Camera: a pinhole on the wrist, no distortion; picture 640 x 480 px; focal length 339.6 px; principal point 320.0 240.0 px. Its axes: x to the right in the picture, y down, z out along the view. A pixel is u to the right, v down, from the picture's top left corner.
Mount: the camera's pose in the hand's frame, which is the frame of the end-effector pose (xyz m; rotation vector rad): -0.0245 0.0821 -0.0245 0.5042 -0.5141 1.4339
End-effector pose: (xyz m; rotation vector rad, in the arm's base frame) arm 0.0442 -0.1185 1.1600 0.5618 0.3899 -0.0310
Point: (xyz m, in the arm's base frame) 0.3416 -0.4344 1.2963
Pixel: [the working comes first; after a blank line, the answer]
In the camera's frame: 0.0705 -0.2351 0.4569

372.4 65.3
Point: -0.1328 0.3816 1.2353
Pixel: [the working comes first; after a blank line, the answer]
In the camera's frame: 0.1251 0.1500 -0.4053

behind the camera
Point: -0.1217 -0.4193 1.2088
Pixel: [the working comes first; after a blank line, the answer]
In the camera's frame: -0.1766 0.1485 0.3372

142.1 389.6
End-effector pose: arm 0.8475 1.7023 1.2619 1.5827 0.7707 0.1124
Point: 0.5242 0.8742 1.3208
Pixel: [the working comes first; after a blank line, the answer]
In the camera's frame: 0.1430 0.6781 0.5746

outside the picture
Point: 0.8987 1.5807 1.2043
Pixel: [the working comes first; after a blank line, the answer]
In the camera's frame: 0.0080 -0.0257 0.2013

333.5 196.6
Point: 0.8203 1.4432 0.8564
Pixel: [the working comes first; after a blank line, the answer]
In the camera's frame: -0.1852 -0.0412 0.5307

201.5 213.6
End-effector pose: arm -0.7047 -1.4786 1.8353 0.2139 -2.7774 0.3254
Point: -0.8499 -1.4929 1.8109
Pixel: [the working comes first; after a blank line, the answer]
In the camera's frame: 0.0181 -0.1555 0.1102

outside the picture
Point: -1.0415 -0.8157 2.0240
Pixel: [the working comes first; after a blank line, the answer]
In the camera's frame: 0.3535 -0.2925 -0.5297

behind the camera
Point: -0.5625 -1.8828 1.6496
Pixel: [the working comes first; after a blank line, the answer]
In the camera's frame: -0.2189 0.0991 0.4838

166.4 309.6
